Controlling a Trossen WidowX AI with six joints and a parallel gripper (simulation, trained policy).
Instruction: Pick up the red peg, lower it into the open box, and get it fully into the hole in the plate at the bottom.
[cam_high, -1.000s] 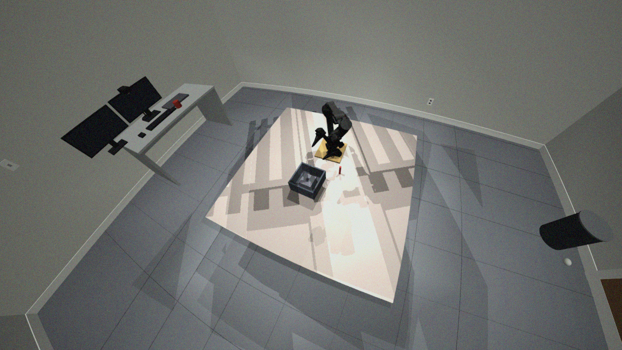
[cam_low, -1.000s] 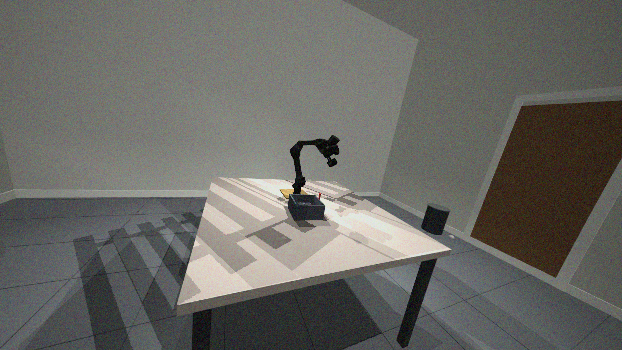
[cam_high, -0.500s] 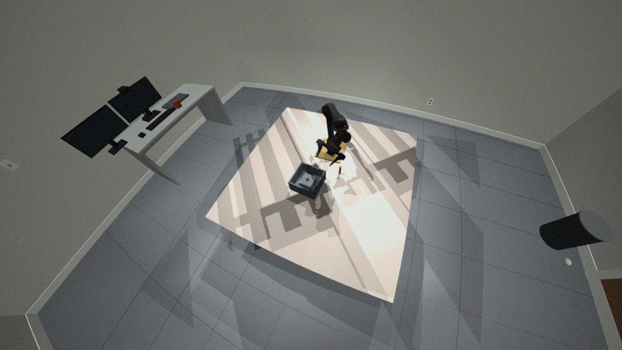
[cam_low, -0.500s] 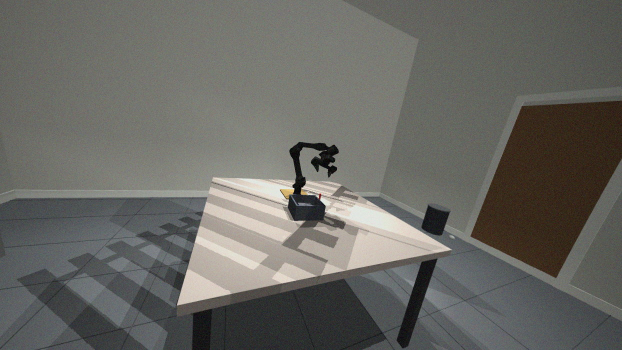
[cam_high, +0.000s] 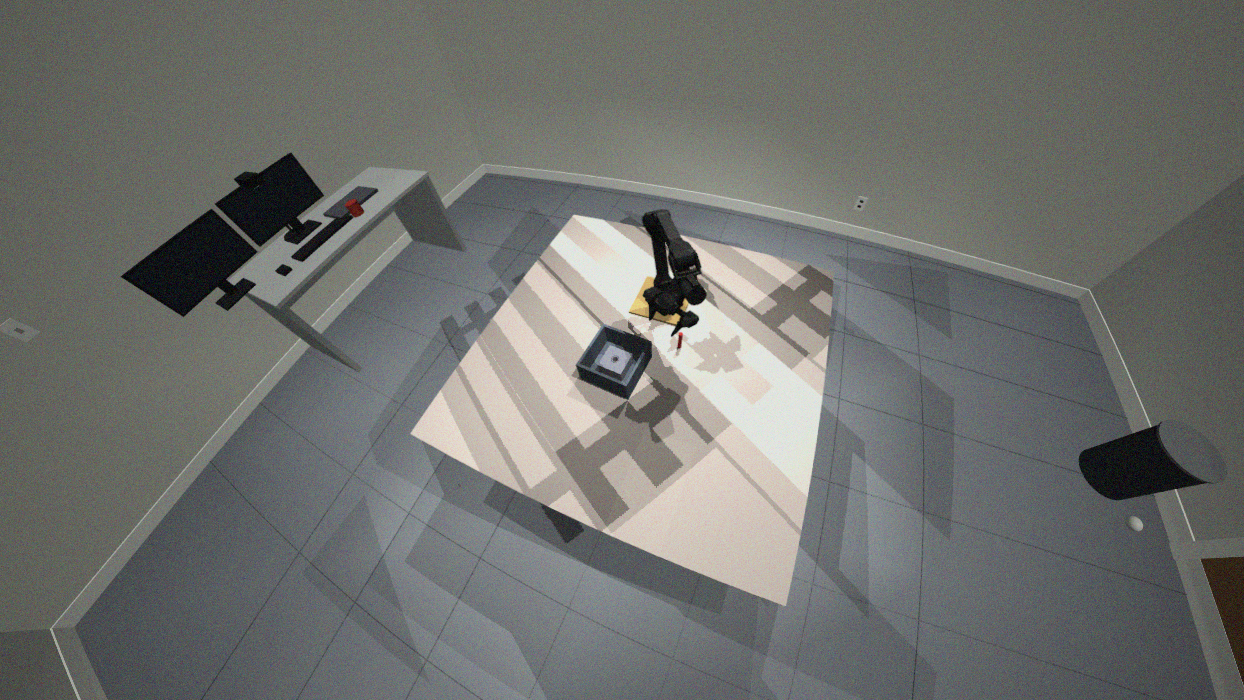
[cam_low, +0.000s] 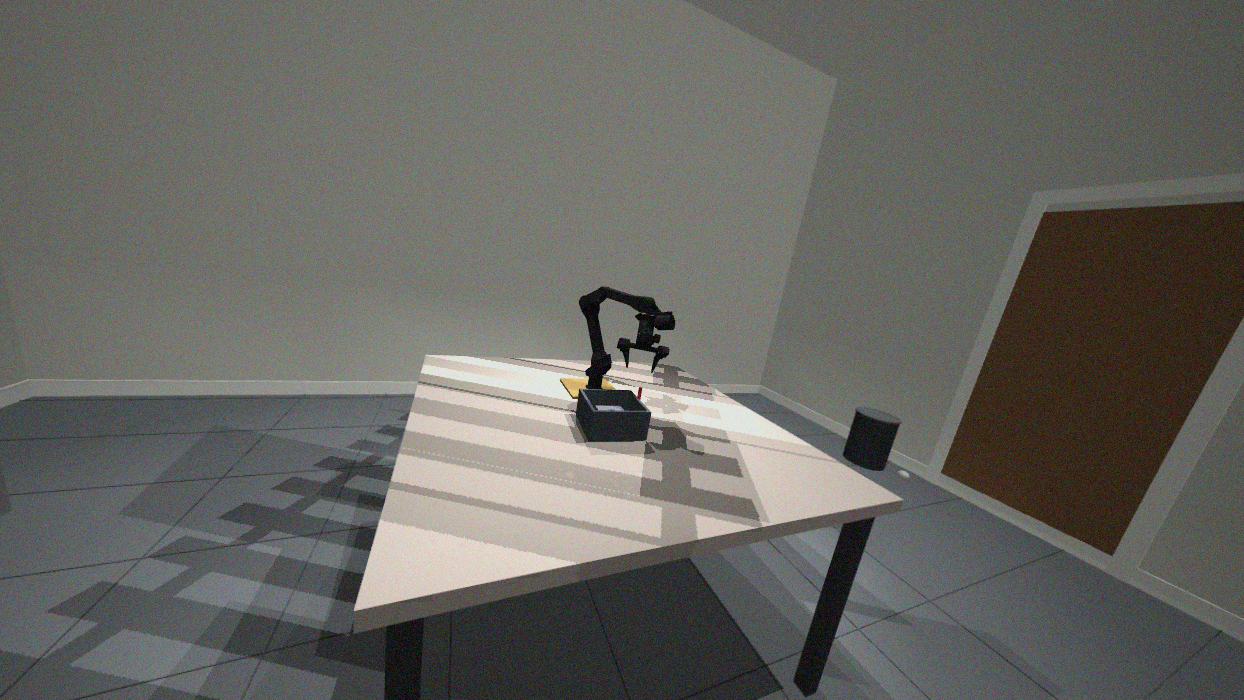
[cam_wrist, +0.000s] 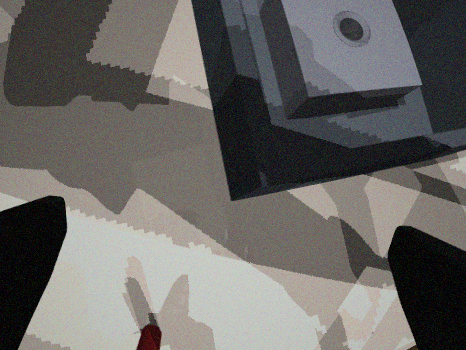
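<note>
The red peg is 70 mm behind my gripper tip, 40 mm to the left of it and 130 mm below it. Round my gripper tip: dark box 120 mm ahead, 110 mm to the right, 140 mm below; plate 120 mm ahead, 110 mm to the right, 120 mm below.
</note>
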